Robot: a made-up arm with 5 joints.
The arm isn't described. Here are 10 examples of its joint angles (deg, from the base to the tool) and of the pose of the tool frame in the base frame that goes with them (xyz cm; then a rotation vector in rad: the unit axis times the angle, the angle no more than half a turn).
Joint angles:
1: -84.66 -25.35 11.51 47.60 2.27
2: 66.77 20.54 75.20 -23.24 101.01
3: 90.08 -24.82 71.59 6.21 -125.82
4: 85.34 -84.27 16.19 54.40 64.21
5: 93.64 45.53 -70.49 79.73 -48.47
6: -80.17 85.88 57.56 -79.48 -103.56
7: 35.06 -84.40 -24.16 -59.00 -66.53
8: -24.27 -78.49 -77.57 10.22 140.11
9: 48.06 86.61 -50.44 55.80 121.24
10: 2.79 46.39 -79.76 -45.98 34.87
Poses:
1: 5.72 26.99 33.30 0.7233 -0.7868 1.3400
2: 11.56 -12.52 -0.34 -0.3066 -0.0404 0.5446
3: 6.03 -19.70 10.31 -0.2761 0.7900 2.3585
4: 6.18 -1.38 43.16 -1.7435 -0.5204 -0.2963
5: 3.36 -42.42 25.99 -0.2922 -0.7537 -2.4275
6: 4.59 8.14 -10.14 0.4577 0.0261 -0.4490
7: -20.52 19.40 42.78 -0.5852 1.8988 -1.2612
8: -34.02 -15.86 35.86 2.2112 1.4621 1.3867
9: 30.78 -26.97 -9.89 0.0364 0.0043 1.2284
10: 41.85 -0.38 45.55 -0.8872 -2.8249 0.0698
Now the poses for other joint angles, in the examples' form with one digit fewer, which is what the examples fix.
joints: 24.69 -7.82 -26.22 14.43 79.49
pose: 32.8 -11.4 48.7 -1.517 -1.242 0.606
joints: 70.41 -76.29 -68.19 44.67 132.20
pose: -5.2 31.8 44.3 2.945 -0.515 0.126
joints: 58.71 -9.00 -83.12 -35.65 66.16
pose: 4.0 3.8 61.7 2.172 1.202 0.035
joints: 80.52 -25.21 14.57 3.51 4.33
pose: 10.8 -28.2 38.6 -1.185 -1.361 -1.013
